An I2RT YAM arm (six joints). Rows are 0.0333 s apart.
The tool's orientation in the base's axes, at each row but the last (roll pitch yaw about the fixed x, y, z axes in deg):
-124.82, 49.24, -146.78
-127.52, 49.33, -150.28
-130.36, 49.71, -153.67
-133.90, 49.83, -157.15
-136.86, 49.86, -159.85
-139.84, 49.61, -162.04
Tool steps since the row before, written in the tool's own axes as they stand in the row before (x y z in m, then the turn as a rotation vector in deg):
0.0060, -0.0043, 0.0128, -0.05, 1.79, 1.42
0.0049, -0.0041, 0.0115, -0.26, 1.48, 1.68
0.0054, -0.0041, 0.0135, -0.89, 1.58, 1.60
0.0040, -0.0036, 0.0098, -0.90, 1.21, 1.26
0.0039, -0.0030, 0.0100, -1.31, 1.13, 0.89
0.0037, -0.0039, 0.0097, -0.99, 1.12, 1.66
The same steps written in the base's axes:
0.0062, -0.0114, -0.0070, 1.55, 0.84, -1.45
0.0055, -0.0103, -0.0062, 1.81, 0.54, -1.23
0.0065, -0.0112, -0.0078, 2.13, 0.84, -0.77
0.0043, -0.0086, -0.0058, 1.79, 0.68, -0.44
0.0045, -0.0080, -0.0064, 1.74, 0.87, 0.08
0.0041, -0.0084, -0.0060, 2.12, 0.46, -0.54

